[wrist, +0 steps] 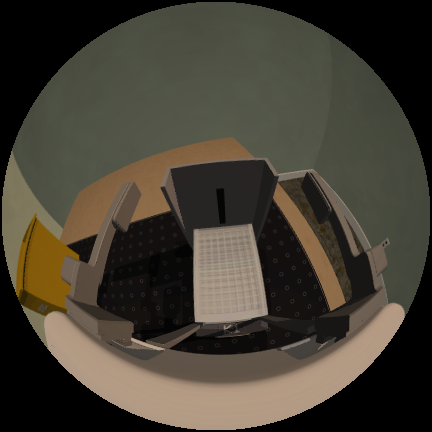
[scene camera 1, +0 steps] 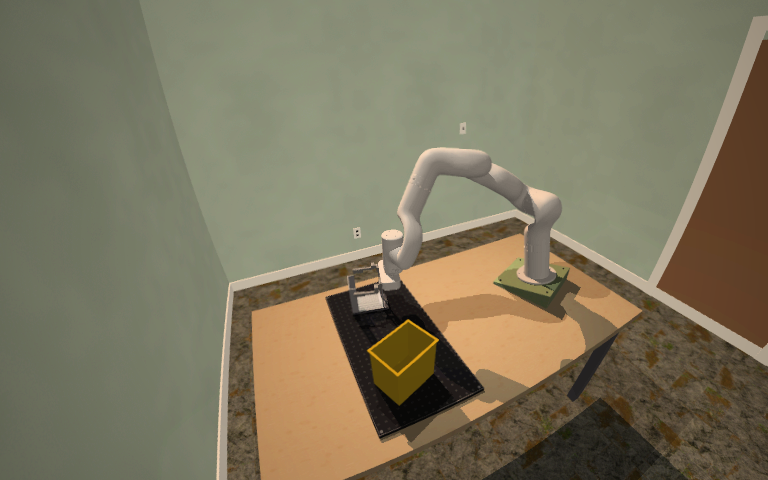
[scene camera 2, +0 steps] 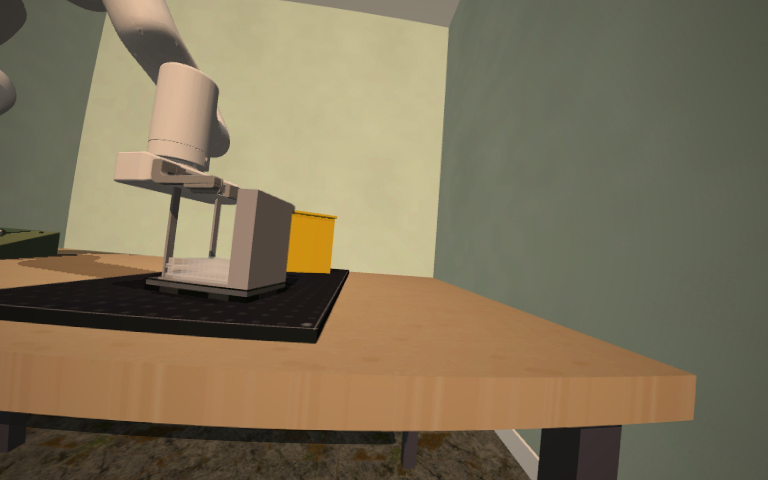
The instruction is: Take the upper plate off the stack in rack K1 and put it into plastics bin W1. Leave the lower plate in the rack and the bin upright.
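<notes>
Rack K1 has a tall end wall and two slim posts. The pale upper plate lies flat low in the rack. The lower plate is beneath it and cannot be made out clearly. My gripper is open and empty. It is above the plates, near the height of the post tops, with one finger to each side of the rack in the wrist view. Yellow bin W1 stands upright and apart from the rack; its inside shows no plate.
The rack and bin stand on a black perforated board on the wooden table. The rack's end wall and posts rise around the plates. The arm's green base is on the table's far right in scene camera 1.
</notes>
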